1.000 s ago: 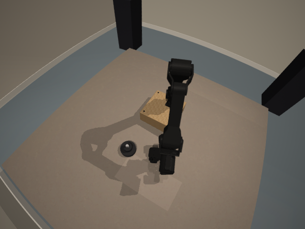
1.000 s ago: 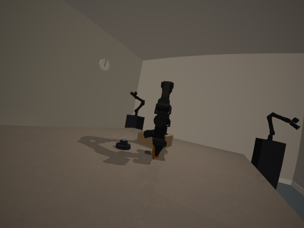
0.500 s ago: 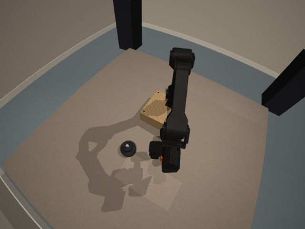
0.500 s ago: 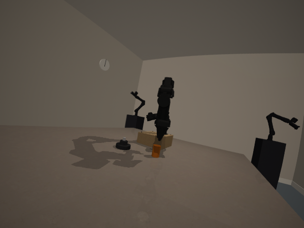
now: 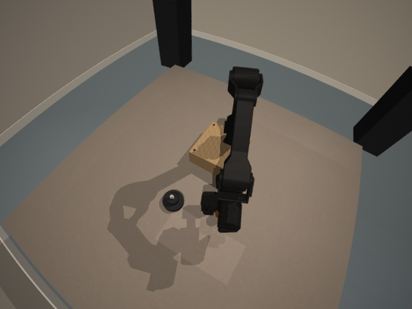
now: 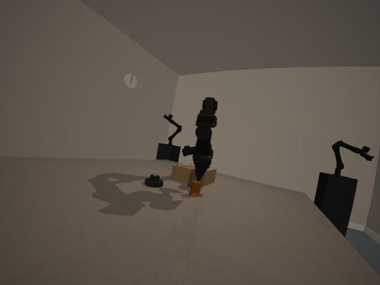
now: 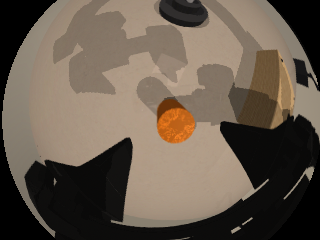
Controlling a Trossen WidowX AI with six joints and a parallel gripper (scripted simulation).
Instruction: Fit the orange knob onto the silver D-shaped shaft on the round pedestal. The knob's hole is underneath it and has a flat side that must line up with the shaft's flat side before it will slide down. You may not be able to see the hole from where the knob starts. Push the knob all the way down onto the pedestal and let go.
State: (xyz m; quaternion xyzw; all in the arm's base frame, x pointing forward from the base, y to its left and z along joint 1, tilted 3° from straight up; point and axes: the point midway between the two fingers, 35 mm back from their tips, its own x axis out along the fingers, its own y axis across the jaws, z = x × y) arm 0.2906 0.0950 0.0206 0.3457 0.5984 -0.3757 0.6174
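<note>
My gripper tip is 3 cm above the orange knob. From my gripper tip the other things lie so: black round pedestal: 19 cm to the right, 5 cm below, 4 cm ahead.
</note>
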